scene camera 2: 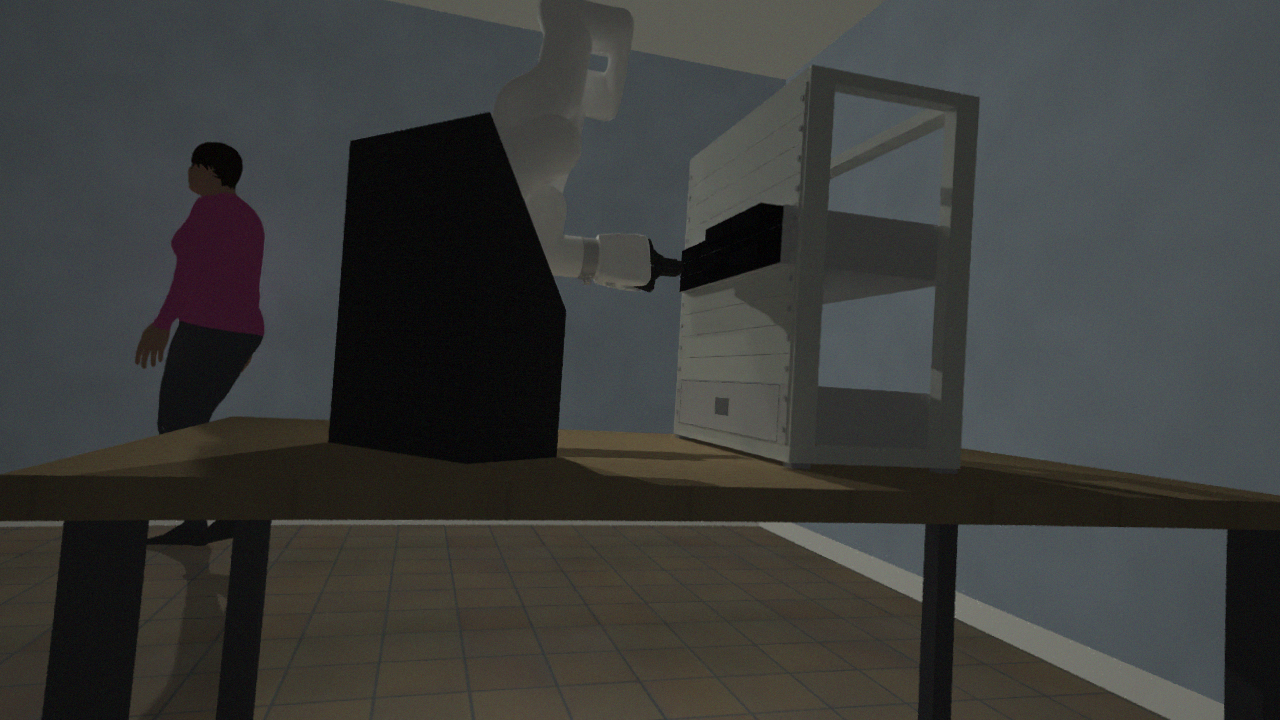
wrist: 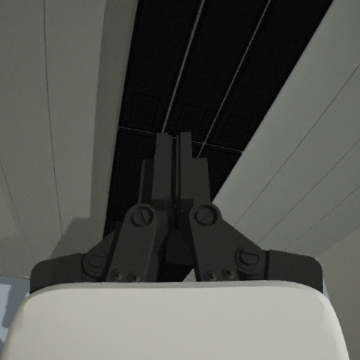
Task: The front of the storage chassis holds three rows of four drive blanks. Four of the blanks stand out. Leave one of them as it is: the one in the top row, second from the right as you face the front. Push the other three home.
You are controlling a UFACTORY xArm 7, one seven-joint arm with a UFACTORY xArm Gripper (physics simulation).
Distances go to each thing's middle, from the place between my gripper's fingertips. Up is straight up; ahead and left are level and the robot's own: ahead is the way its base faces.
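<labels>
With the pale rack [scene camera 2: 762, 253] as my reference, my gripper is 60 mm to the left of it, 40 mm above it and 200 mm short of it.
</labels>
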